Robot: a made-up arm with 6 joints.
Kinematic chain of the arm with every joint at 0, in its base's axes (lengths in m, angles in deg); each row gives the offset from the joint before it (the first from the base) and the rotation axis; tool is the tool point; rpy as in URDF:
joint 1: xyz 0 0 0.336 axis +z
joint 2: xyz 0 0 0 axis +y
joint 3: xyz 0.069 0 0.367 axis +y
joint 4: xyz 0.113 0 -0.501 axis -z
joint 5: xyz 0 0 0 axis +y
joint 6: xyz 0.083 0 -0.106 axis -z
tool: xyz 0 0 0 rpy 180 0 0
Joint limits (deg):
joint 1: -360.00..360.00
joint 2: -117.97..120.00
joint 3: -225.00..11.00
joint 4: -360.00..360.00
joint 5: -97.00..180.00
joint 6: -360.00..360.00
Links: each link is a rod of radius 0.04 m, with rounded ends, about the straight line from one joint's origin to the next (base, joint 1, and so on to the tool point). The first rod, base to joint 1, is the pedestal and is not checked.
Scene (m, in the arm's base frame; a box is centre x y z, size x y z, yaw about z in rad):
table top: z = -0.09
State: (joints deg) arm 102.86 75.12 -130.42 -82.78 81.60 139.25
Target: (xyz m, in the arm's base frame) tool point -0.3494 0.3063 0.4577
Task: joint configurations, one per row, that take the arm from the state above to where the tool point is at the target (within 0.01 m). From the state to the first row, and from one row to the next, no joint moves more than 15 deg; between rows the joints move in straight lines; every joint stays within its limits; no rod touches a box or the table.
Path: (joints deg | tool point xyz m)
1: 110.88 61.73 -117.24 -76.84 90.31 139.25 | -0.2193 0.8657 0.1918
2: 118.89 48.34 -104.07 -70.91 99.02 139.25 | -0.3036 0.7805 0.2711
3: 126.91 34.94 -90.89 -64.97 107.73 139.25 | -0.3613 0.6716 0.3400
4: 134.93 21.55 -77.71 -59.03 116.45 139.25 | -0.3880 0.5491 0.3954
5: 142.95 8.16 -64.53 -53.10 125.16 139.25 | -0.3830 0.4239 0.4351
6: 150.96 -5.23 -51.36 -47.16 133.87 139.25 | -0.3494 0.3063 0.4577

